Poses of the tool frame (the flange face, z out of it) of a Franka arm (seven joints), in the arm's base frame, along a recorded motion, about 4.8 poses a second.
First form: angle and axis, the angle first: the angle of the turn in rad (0 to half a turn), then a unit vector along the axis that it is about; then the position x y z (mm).
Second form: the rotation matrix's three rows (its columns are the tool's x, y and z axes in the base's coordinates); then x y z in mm. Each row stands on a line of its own. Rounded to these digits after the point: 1 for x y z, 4 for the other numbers.
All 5 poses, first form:
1: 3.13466 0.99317 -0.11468 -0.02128 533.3 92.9 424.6
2: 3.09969 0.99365 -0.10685 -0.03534 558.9 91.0 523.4
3: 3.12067 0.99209 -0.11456 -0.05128 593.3 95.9 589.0
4: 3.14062 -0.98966 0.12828 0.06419 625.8 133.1 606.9
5: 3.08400 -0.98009 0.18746 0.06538 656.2 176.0 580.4
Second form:
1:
0.9728 -0.2276 -0.0431
-0.2279 -0.9737 -0.0020
-0.0415 0.0118 -0.9991
533.3 92.9 424.6

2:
0.9747 -0.2108 -0.0747
-0.2137 -0.9763 -0.0341
-0.0657 0.0492 -0.9966
558.9 91.0 523.4

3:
0.9685 -0.2262 -0.1041
-0.2284 -0.9735 -0.0090
-0.0993 0.0325 -0.9945
593.3 95.9 589.0

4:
0.9588 -0.2540 -0.1269
-0.2538 -0.9671 0.0174
-0.1272 0.0155 -0.9918
625.8 133.1 606.9

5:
0.9212 -0.3709 -0.1173
-0.3634 -0.9281 0.0809
-0.1388 -0.0319 -0.9898
656.2 176.0 580.4

